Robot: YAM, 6 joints.
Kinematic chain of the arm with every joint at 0, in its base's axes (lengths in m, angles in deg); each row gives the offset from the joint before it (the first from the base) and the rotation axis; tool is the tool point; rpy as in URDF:
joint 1: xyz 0 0 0.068 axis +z
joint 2: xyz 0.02 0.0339 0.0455 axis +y
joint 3: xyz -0.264 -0.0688 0 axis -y
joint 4: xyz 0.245 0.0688 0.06 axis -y
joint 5: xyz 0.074 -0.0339 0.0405 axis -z
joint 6: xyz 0.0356 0 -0.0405 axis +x
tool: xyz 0 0 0 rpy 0 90 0
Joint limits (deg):
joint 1: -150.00..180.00
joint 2: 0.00..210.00
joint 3: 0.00..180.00
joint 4: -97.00..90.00
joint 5: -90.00..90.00
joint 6: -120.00..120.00
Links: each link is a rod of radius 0.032 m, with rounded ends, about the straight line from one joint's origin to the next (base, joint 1, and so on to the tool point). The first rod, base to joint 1, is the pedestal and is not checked.
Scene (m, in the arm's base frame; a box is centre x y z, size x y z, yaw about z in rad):
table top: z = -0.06
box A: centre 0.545 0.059 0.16 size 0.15 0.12 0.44 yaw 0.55
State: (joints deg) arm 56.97 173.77 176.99 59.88 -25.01 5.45
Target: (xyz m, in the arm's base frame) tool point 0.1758 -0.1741 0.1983
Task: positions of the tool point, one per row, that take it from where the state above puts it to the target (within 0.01 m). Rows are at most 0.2 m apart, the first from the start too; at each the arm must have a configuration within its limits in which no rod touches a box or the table.
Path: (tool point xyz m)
1: 0.3892 0.3588 0.4263
2: 0.4079 0.2088 0.5276
3: 0.3554 0.0759 0.6077
4: 0.2517 -0.0074 0.6609
5: 0.1301 -0.0240 0.6840
6: 0.2319 -0.0602 0.6305
7: 0.3123 -0.0771 0.5462
8: 0.3604 -0.0764 0.4434
9: 0.3703 -0.0631 0.3365
10: 0.3424 -0.0442 0.2405
11: 0.2672 -0.1313 0.2209
12: 0.1758 -0.1741 0.1983

